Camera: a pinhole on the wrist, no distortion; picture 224 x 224 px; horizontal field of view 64.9 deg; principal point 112.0 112.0 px. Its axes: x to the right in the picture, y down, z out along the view. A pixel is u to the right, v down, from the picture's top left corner.
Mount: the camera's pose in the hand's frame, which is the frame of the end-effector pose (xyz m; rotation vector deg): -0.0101 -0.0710 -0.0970 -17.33 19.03 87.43
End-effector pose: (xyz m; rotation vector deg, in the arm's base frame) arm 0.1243 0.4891 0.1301 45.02 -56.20 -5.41
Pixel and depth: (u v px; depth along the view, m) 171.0 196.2 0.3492
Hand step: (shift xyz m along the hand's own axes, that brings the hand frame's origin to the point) -0.1670 0.1783 0.1800
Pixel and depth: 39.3 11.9 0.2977
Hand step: 0.1637 -0.0706 0.2226
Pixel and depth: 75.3 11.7 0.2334
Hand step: 0.1272 -0.0269 0.1347
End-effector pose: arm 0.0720 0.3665 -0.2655 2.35 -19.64 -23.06
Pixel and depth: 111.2 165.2 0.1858
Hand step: -0.0620 0.0029 0.0748
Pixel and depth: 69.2 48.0 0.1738
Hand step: 0.0563 -0.0428 0.0784
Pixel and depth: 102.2 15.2 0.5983
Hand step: 0.3316 0.1263 0.4611
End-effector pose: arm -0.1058 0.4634 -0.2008 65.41 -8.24 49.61
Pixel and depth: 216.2 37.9 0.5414
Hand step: 0.2353 0.4311 0.2707
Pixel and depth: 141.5 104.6 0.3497
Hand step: 0.0135 0.1204 0.2009
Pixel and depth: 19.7 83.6 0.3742
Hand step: 0.0554 -0.1050 0.3233
